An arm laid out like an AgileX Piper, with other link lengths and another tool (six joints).
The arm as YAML. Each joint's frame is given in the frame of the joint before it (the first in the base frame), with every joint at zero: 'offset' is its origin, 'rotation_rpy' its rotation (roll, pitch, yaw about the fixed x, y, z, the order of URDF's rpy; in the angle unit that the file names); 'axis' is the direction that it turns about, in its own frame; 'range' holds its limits. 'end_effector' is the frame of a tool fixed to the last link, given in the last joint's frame.
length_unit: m
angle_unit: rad
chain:
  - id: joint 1
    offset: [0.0, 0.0, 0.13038]
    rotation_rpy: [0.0, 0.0, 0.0]
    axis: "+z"
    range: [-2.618, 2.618]
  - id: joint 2
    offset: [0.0, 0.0, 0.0]
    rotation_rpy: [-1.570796, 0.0, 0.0]
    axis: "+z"
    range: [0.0, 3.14]
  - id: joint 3
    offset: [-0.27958, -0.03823, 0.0]
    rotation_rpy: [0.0, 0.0, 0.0]
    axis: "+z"
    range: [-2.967, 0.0]
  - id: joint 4
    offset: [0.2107, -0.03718, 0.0]
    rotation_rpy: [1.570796, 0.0, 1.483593]
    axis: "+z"
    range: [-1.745, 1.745]
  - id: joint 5
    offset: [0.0, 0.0, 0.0]
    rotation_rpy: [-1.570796, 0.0, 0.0]
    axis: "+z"
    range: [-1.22, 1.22]
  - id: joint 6
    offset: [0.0, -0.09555, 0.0]
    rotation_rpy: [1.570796, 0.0, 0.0]
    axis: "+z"
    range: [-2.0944, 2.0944]
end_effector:
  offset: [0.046, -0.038, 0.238]
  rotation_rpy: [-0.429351, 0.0, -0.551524]
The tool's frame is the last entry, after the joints.
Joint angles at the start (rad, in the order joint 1, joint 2, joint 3, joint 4, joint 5, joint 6): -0.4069 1.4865 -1.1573 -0.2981 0.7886 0.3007
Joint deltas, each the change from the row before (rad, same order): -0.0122 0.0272 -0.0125 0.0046 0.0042 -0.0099; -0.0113 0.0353 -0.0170 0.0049 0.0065 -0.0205; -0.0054 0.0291 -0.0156 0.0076 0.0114 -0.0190; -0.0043 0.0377 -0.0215 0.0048 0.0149 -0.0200; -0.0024 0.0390 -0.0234 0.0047 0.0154 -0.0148; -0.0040 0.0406 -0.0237 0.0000 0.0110 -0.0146; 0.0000 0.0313 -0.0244 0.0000 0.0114 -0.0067; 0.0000 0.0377 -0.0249 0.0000 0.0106 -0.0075
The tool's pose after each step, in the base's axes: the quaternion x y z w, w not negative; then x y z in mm. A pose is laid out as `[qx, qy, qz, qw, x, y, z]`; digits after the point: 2 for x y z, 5 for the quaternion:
[-0.03874, 0.98019, 0.00409, 0.19419, 283.87, -238.26, 76.95]
[-0.03948, 0.98279, 0.00809, 0.18026, 282.99, -242.37, 69.31]
[-0.04131, 0.98495, 0.01381, 0.16726, 282.01, -243.54, 62.51]
[-0.04411, 0.98738, 0.01988, 0.15081, 281.17, -245.35, 54.38]
[-0.04553, 0.98938, 0.02666, 0.13544, 280.95, -246.43, 46.09]
[-0.04776, 0.99107, 0.03125, 0.12048, 281.11, -249.44, 37.95]
[-0.04873, 0.99201, 0.03443, 0.11120, 282.94, -251.27, 32.97]
[-0.04998, 0.99302, 0.03887, 0.09954, 284.52, -252.95, 25.69]

